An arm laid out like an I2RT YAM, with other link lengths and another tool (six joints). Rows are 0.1 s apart.
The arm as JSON. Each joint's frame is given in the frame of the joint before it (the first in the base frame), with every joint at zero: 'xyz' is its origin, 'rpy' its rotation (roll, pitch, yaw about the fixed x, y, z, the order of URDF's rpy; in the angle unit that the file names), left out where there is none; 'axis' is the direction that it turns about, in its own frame. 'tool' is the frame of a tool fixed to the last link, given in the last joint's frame.
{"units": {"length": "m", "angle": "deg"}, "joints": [
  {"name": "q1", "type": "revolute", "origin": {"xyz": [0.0, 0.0, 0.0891]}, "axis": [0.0, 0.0, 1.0]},
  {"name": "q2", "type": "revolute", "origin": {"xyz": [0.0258, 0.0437, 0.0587], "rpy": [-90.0, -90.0, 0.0]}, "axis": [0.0, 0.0, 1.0]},
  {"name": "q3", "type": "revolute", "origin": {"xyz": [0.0, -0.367, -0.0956], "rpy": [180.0, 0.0, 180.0]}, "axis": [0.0, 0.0, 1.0]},
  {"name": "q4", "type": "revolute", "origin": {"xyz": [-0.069, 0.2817, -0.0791], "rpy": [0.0, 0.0, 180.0]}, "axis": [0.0, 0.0, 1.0]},
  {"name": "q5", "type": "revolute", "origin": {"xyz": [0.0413, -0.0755, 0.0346], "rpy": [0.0, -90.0, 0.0]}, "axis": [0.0, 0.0, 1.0]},
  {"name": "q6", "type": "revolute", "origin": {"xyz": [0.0, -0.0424, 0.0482], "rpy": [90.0, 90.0, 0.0]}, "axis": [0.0, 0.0, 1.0]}
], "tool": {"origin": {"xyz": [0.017, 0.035, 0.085], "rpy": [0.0, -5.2, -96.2]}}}
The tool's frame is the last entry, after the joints.
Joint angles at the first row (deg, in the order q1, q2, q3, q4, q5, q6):
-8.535 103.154 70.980 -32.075 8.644 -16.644
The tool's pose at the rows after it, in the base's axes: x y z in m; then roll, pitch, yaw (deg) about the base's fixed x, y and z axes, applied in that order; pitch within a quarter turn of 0, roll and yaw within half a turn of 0:
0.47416 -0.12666 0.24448 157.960 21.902 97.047
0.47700 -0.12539 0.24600 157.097 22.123 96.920
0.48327 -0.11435 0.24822 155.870 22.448 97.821
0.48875 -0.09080 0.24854 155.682 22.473 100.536
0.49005 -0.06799 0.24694 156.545 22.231 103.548
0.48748 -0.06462 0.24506 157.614 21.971 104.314
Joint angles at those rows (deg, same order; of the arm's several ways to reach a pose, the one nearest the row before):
-8.535 103.154 70.980 -32.052 8.644 -16.644
-8.339 103.153 70.981 -31.223 8.644 -16.645
-6.961 103.154 70.980 -30.041 8.667 -16.644
-4.185 103.153 70.980 -29.867 8.644 -16.644
-1.541 103.154 70.980 -30.697 8.600 -16.666
-1.148 103.154 70.980 -31.725 8.623 -16.644

